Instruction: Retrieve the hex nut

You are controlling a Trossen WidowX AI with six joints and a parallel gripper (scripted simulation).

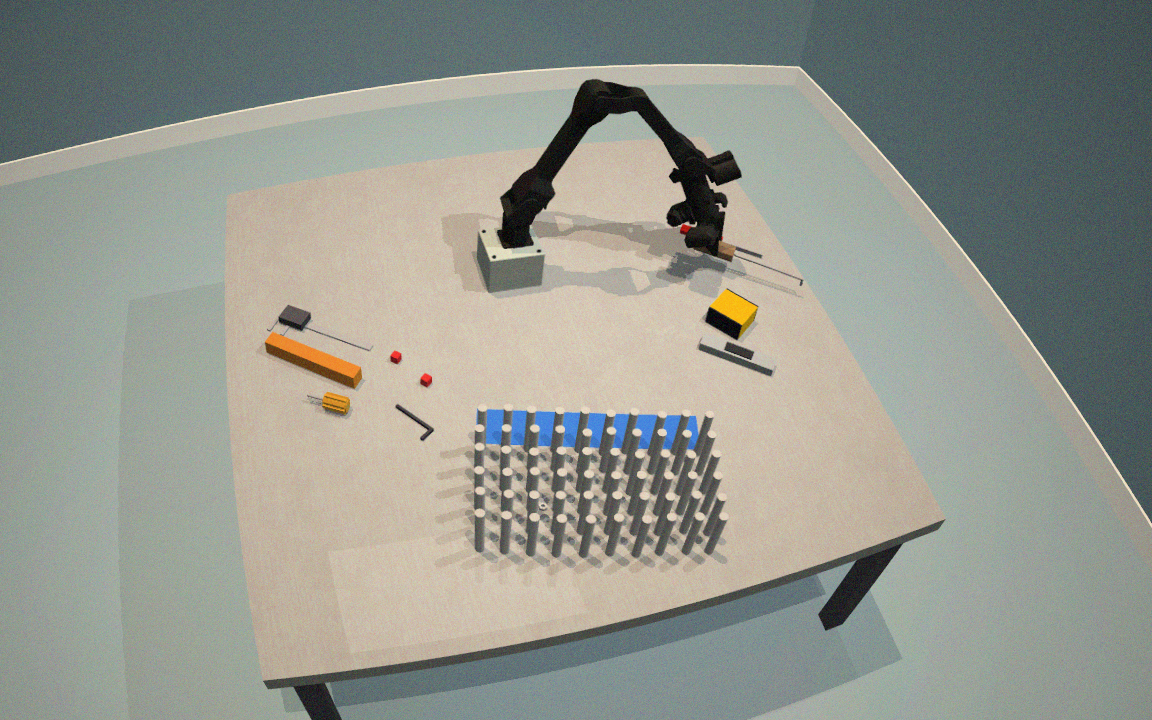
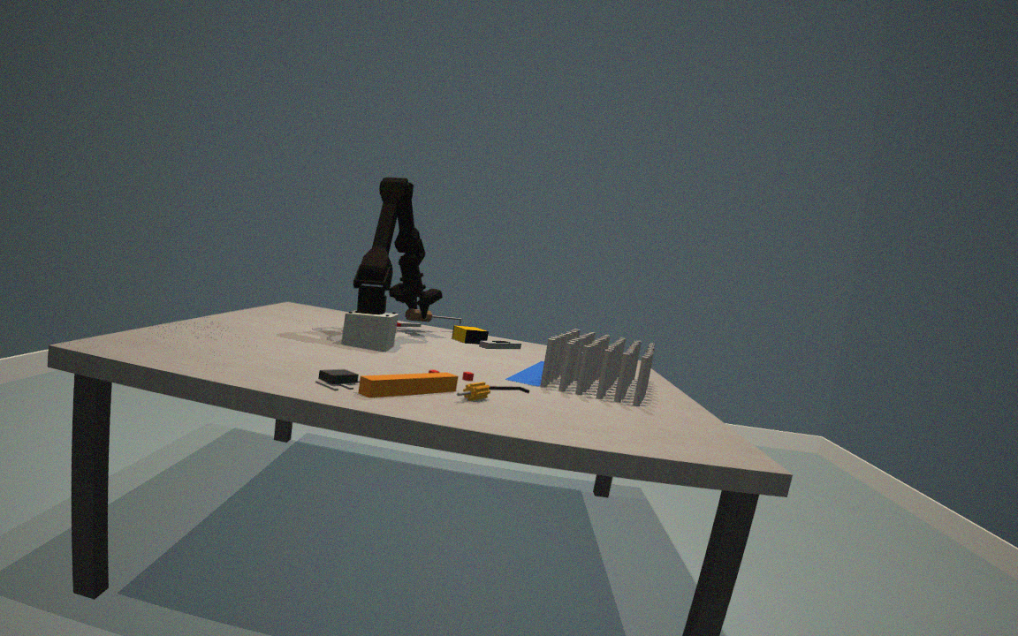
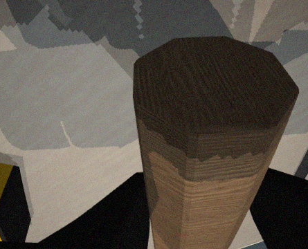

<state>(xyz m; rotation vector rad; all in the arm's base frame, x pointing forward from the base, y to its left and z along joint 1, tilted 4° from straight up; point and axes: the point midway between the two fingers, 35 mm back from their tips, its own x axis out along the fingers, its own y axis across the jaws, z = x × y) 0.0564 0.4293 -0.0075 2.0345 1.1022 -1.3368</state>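
My gripper tip is now 70 mm past the red-handled tool, 60 mm to the right of it and 40 mm above it. Round my gripper tip: blue taped strip (410 mm to the right, 390 mm ahead, 50 mm below); hex nut (540 mm to the right, 530 mm ahead, 40 mm below); grey bar (270 mm ahead, 60 mm to the right, 30 mm below).
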